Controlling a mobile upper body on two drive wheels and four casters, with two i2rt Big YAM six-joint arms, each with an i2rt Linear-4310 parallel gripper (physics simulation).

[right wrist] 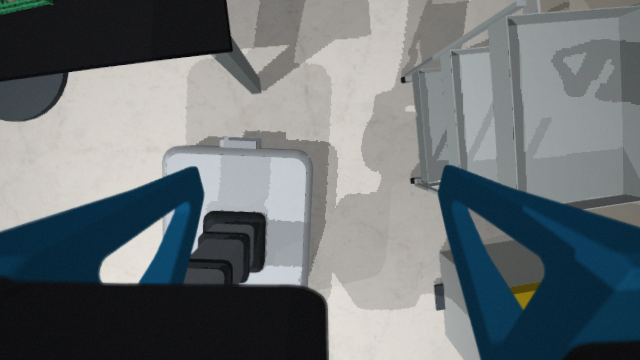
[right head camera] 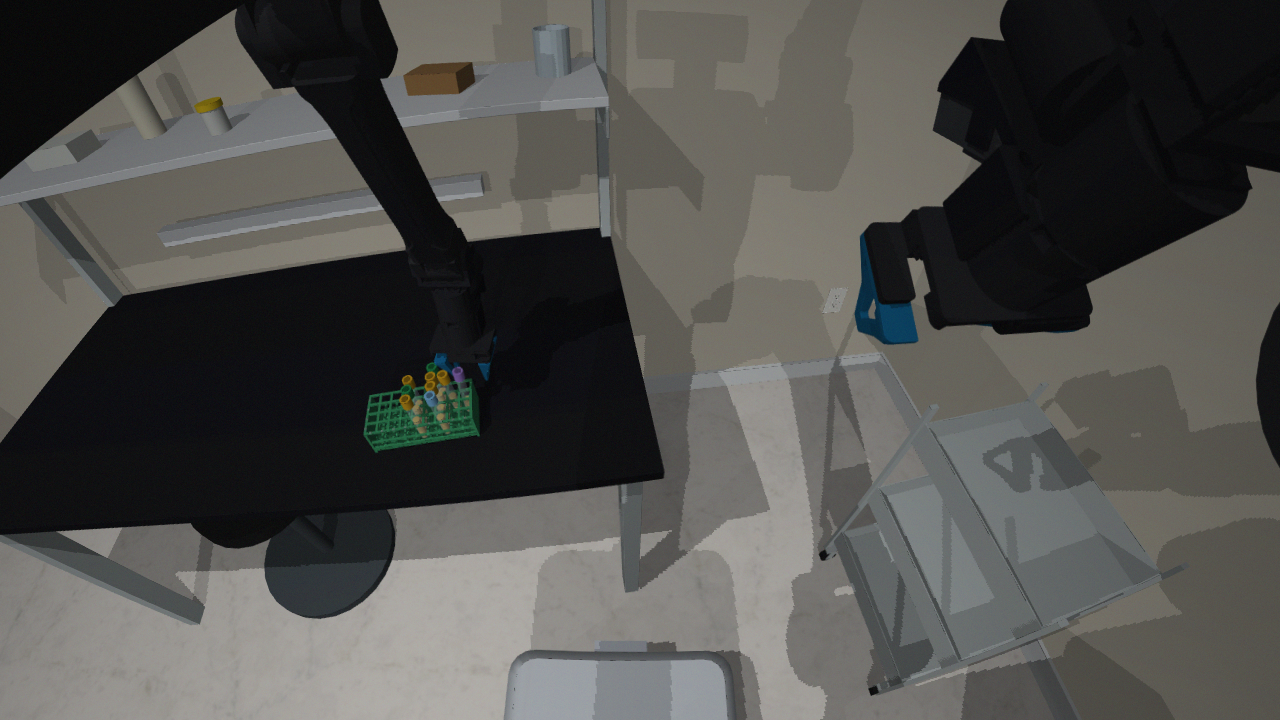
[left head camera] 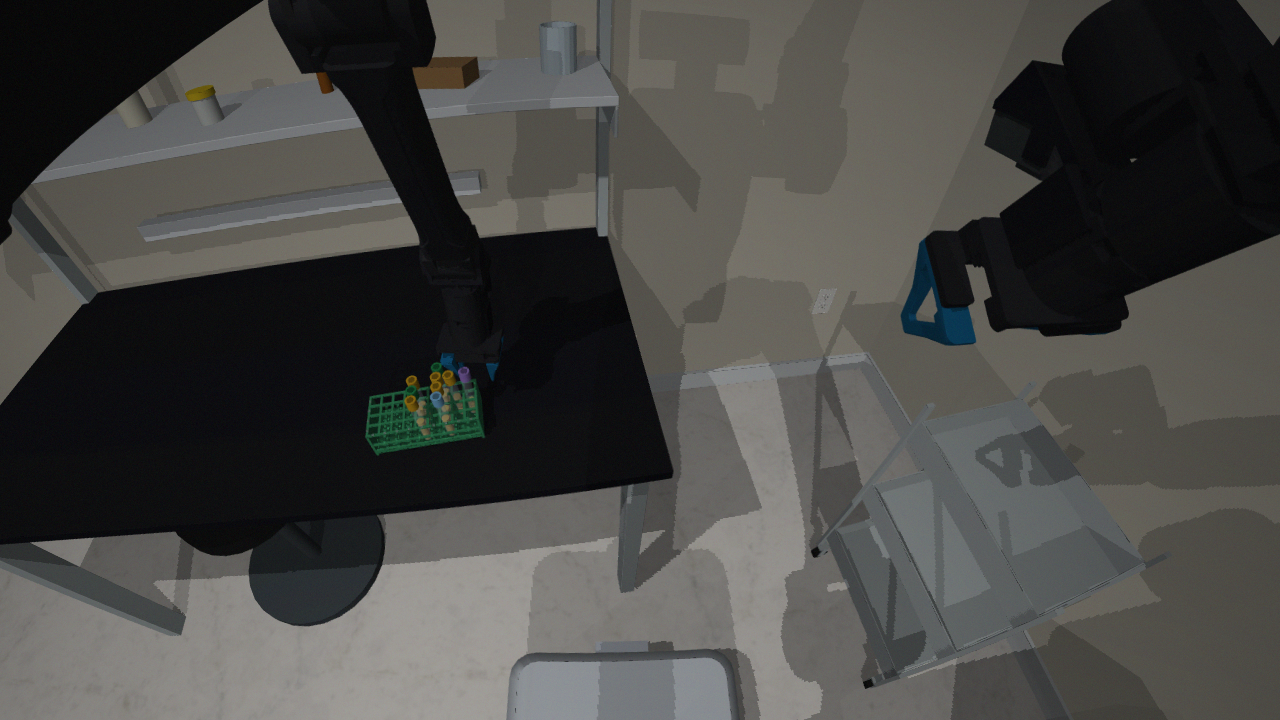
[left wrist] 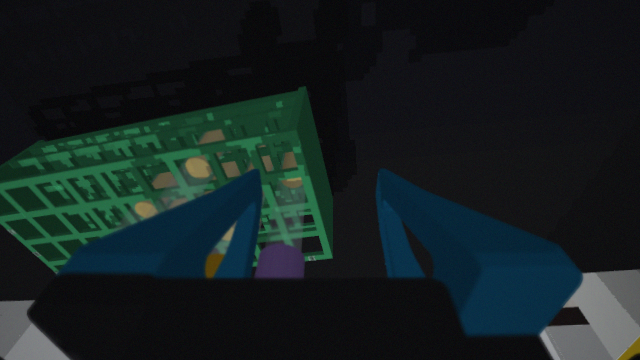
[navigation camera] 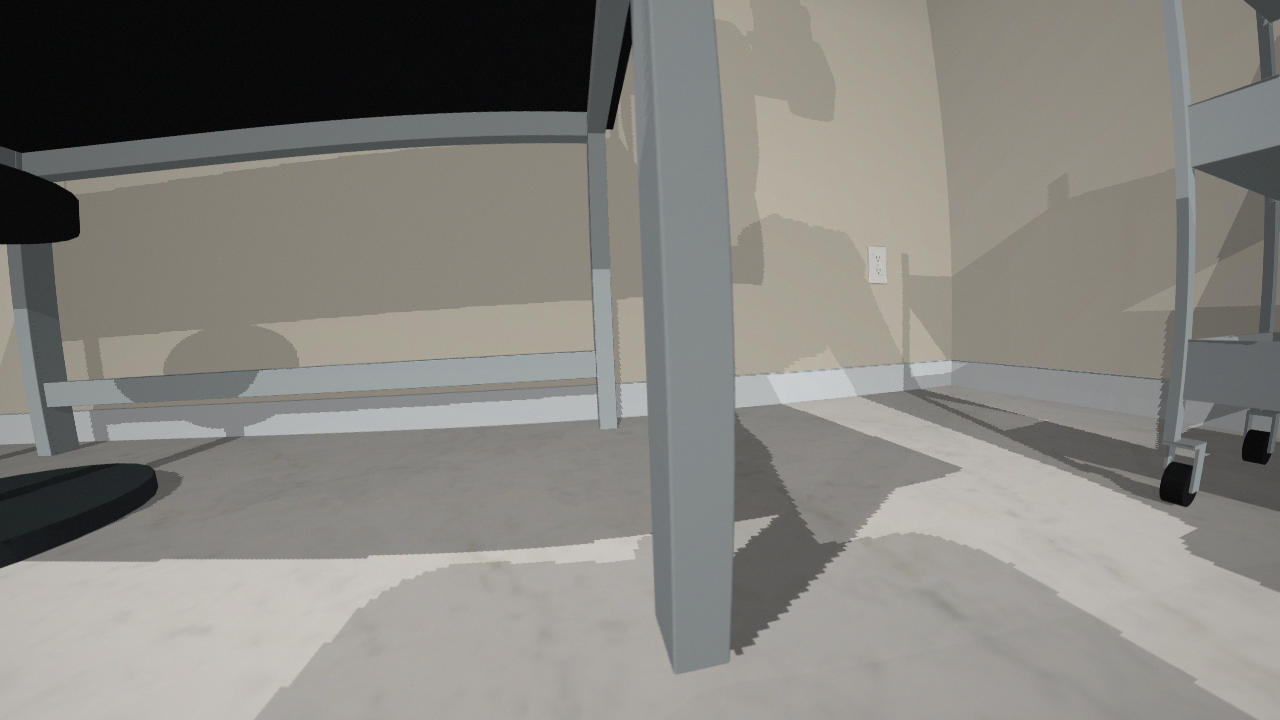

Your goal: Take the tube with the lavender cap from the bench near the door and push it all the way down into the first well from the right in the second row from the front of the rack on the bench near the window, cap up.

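Places are measured from the left arm's base along level axes (x ahead, y left, z up), in millimetres.
Pixels of known places: left gripper, fingertip midpoint: (right head camera: 473, 377) (left head camera: 478, 378) (left wrist: 319, 181); right gripper, fingertip midpoint: (right wrist: 321, 179) (right head camera: 918, 318) (left head camera: 956, 321).
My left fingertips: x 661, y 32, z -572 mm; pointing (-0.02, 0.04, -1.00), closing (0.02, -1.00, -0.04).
Observation:
Ahead of a thing's pixels: the offset from my left fingertips to its top centre. "pt": to the spot under its first point. Level surfaces: height alone.
The tube with the lavender cap {22 mm back, 15 mm left, 44 mm up} (left head camera: 464, 373) (right head camera: 458, 373) (left wrist: 281, 262) stands cap up in the green rack (left head camera: 384, 441) (right head camera: 383, 439) (left wrist: 316, 175), near the rack's right end. The rack stands on the black bench {76 mm down} (left head camera: 223, 429) (right head camera: 223, 429). My left gripper (left head camera: 472, 367) (right head camera: 463, 365) (left wrist: 319, 181) is partly open and empty, low at the rack's back right. In the left wrist view the lavender cap shows beside the left finger, partly hidden by the gripper's body. My right gripper (right wrist: 321, 179) is open and empty, high above the floor. A second rack does not show.
Yellow, green and light blue capped tubes stand in the rack beside the lavender one. A shelf {381 mm up} (left head camera: 519, 96) (right head camera: 510, 100) runs behind the bench. A grey cart {pt 192 mm back, 988 mm right, 175 mm down} (left head camera: 975, 501) (right head camera: 984, 514) stands at the right. A stool base {42 mm back, 714 mm left, 808 mm down} (left head camera: 313, 582) and a bench leg {pt 119 mm back, 276 mm right, 627 mm down} (navigation camera: 689, 358) stand below.

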